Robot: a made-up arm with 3 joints. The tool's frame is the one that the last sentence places.
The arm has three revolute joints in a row. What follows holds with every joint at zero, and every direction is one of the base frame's. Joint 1 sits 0.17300 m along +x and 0.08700 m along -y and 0.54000 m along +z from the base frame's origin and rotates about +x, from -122.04 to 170.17 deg. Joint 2 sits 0.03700 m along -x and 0.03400 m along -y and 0.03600 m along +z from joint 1 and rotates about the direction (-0.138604, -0.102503, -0.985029), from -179.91 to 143.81 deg. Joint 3 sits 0.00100 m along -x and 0.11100 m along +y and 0.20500 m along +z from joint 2 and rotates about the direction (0.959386, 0.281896, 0.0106), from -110.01 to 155.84 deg. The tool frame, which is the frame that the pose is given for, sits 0.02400 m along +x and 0.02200 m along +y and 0.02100 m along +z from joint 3; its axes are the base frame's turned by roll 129.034, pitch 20.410 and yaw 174.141 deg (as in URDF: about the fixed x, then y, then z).
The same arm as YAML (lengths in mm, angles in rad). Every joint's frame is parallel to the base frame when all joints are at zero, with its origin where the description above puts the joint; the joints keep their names.
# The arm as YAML. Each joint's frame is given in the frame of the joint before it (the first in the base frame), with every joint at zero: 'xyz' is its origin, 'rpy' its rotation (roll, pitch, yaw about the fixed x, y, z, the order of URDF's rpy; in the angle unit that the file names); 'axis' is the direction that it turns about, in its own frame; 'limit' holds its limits. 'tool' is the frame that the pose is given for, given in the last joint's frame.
units:
  length: mm
  angle: rad
joints:
  - name: joint 1
    type: revolute
    origin:
      xyz: [173.0, -87.0, 540.0]
      rpy: [0.0, 0.0, 0.0]
    axis: [1.0, 0.0, 0.0]
    limit:
      lower: -2.13
      upper: 2.97
  - name: joint 2
    type: revolute
    origin:
      xyz: [-37.0, -34.0, 36.0]
      rpy: [0.0, 0.0, 0.0]
    axis: [-0.138604, -0.102503, -0.985029]
    limit:
      lower: -3.14
      upper: 2.51
  - name: joint 3
    type: revolute
    origin:
      xyz: [-1.0, 111.0, 205.0]
      rpy: [0.0, 0.0, 0.0]
    axis: [0.959386, 0.281896, 0.0106]
    limit:
      lower: -1.92
      upper: 2.7199
tool:
  origin:
    xyz: [24.0, 22.0, 21.0]
    rpy: [2.2521, 0.3562, 3.0393]

